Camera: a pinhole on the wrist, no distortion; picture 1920 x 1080 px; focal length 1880.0 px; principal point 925.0 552.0 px. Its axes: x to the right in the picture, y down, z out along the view. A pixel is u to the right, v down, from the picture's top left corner.
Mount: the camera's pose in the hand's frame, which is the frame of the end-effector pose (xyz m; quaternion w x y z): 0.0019 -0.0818 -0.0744 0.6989 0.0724 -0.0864 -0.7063
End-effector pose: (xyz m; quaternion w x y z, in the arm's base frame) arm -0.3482 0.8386 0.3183 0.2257 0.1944 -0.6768 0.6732
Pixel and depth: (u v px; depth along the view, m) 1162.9 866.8 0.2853
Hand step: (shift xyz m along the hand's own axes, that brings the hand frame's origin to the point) -0.0156 -0.1123 0.2150
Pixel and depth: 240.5 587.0 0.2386
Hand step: -0.0459 0.0100 0.1575
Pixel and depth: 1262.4 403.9 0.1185
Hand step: -0.0339 -0.1005 0.0394
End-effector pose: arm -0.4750 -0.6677 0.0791 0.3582 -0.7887 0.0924 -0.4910
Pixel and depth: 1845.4 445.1 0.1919
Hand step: -0.0527 -0.1716 0.1119
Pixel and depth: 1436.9 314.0 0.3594
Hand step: -0.1238 -0.1718 0.2675
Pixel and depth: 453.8 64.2 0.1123
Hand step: -0.0512 -0.0511 0.0280
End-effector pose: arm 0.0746 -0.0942 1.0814 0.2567 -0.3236 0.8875 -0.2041
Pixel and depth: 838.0 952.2 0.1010
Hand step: 0.0004 -0.0752 0.0287
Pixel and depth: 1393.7 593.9 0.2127
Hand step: -0.0416 -0.1304 0.1349
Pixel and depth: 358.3 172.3 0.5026
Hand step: -0.2072 0.0810 0.3900
